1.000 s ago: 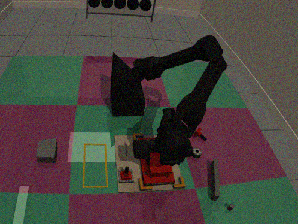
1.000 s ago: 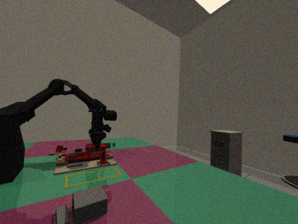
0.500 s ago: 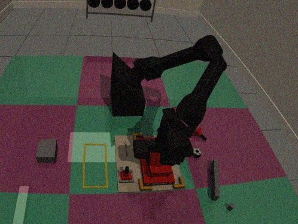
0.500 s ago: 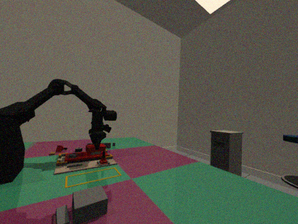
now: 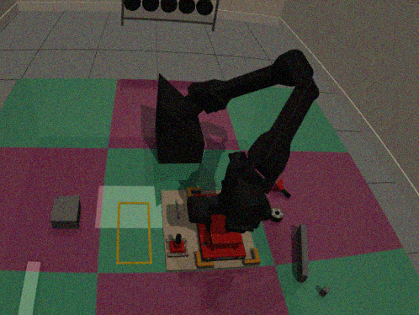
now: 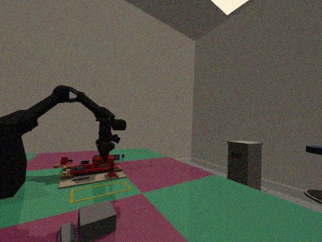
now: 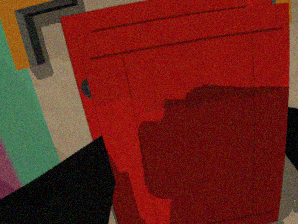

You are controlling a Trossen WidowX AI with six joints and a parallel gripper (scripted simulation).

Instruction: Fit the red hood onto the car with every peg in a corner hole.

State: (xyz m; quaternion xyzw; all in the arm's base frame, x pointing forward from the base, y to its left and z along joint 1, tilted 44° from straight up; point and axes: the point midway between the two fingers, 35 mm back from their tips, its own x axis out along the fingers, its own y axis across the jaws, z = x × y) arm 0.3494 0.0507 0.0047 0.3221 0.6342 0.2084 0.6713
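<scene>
Now: the grey engine block 3 cm below my gripper tip and 1 cm to the left of it. The rest, counted from my gripper tip: wheel 18 cm to the left, 5 cm behind, 4 cm below; then tan jig 4 cm below, 4 cm behind, 1 cm to the right; then red hood 1 cm above.
</scene>
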